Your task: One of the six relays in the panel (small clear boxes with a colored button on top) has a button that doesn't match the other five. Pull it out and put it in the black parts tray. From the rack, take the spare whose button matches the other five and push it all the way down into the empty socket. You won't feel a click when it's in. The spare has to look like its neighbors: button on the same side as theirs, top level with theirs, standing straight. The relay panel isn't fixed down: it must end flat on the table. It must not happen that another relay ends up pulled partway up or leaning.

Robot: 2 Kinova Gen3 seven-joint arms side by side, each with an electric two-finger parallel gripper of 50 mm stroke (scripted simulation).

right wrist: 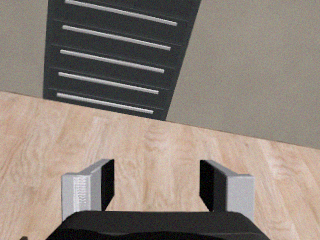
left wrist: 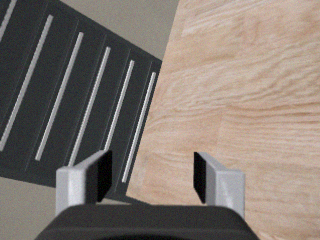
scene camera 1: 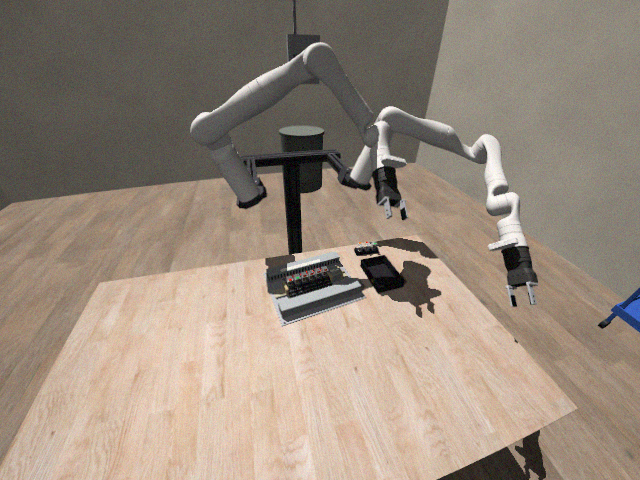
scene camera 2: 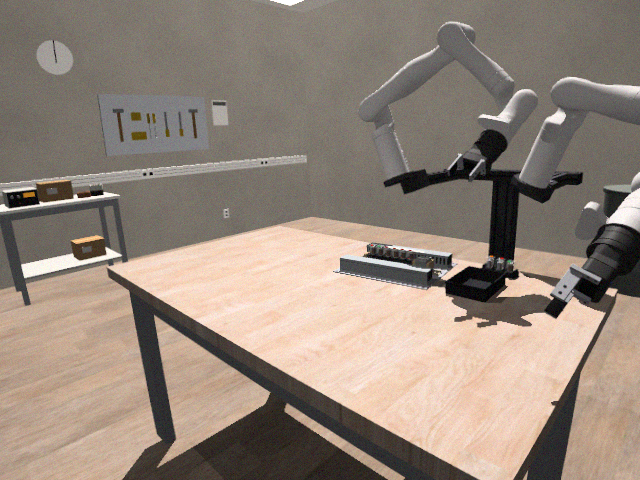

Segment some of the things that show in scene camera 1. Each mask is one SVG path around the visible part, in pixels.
My left gripper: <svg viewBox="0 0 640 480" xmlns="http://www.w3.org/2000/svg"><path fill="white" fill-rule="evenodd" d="M503 251L503 259L508 271L508 286L505 286L508 291L511 307L517 307L513 290L526 285L530 304L537 305L533 286L538 286L538 279L532 269L529 249L527 247L517 247Z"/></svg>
My right gripper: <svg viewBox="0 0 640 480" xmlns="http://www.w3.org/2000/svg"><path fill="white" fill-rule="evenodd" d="M378 169L373 174L377 192L377 205L384 206L386 219L392 217L391 207L398 208L399 206L402 220L407 219L406 199L401 199L400 192L397 189L395 170L389 167Z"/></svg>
A relay panel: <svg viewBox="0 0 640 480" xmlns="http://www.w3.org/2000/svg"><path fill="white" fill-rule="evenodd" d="M336 251L266 269L267 274L266 272L263 273L282 326L366 298L362 291L360 292L360 283L356 278L352 279L339 261L340 257ZM329 270L329 277L323 279L322 277L321 280L316 280L315 278L314 282L309 282L308 280L307 284L302 284L301 282L301 285L297 287L294 284L294 287L290 289L287 286L287 276L292 275L293 277L294 274L299 273L300 275L301 272L306 271L307 273L307 271L312 269L314 271L316 268L321 270L323 266L326 266Z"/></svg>
